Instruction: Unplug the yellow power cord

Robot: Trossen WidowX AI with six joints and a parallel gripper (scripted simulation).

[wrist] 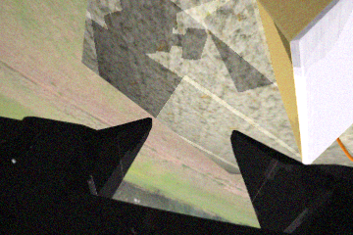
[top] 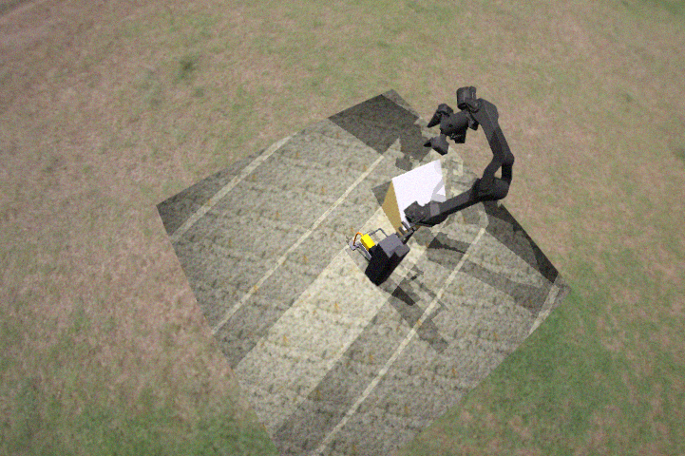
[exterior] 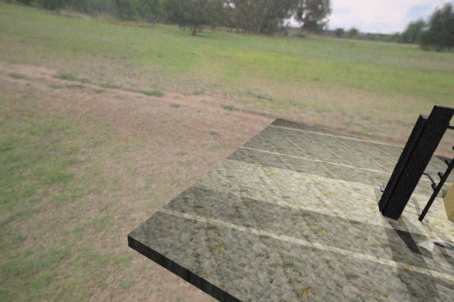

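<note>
The yellow plug is 400 mm ahead of my gripper tip, 190 mm to the left of it and 100 mm below it. From my gripper tip the other things lie so: dark power strip block: 400 mm ahead, 260 mm to the left, 110 mm below.
</note>
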